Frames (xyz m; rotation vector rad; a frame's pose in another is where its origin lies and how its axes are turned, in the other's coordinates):
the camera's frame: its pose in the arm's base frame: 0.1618 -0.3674 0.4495 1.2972 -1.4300 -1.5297
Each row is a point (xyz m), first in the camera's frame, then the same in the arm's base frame.
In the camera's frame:
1: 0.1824 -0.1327 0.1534
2: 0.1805 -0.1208 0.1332
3: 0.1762 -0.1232 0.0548
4: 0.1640 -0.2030 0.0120
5: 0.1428 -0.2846 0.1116
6: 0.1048 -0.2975 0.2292
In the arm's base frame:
1: -0.0149 -0.4662 0.2667
2: 0.0029 -0.4728 0.2805
3: 0.0787 -0.4928 0.2864
4: 0.1349 -0.4804 0.2155
5: 0.0593 -0.4150 0.1316
6: -0.0391 -0.3407 0.1164

